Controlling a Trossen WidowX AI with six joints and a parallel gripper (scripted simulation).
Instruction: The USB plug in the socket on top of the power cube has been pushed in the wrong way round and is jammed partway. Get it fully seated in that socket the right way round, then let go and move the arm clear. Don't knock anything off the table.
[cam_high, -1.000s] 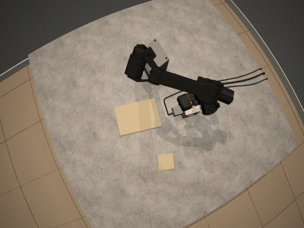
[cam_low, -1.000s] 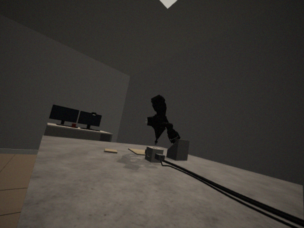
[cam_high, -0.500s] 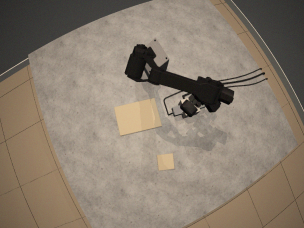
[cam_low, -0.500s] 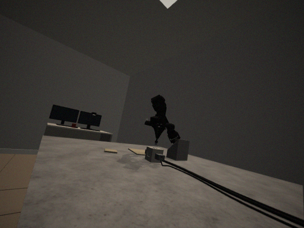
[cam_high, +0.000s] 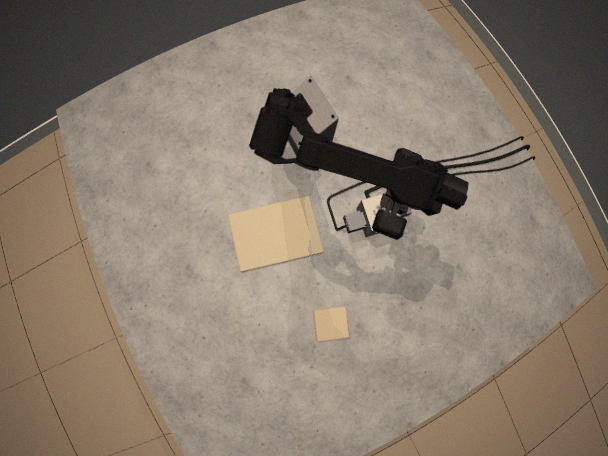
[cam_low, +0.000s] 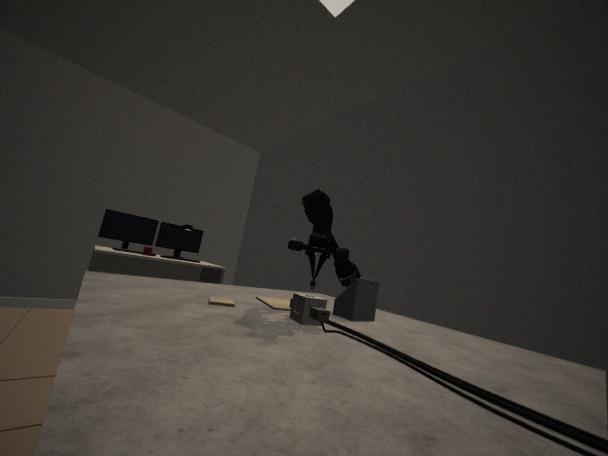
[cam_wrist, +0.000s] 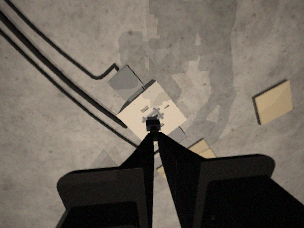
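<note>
Now: the dark USB plug 2 cm below my gripper tip. The rest, counted from my gripper tip: USB socket 7 cm below; then large tan pad 8 cm behind, 24 cm to the right, 13 cm below; then tan square 18 cm ahead, 22 cm to the right, 13 cm below.
</note>
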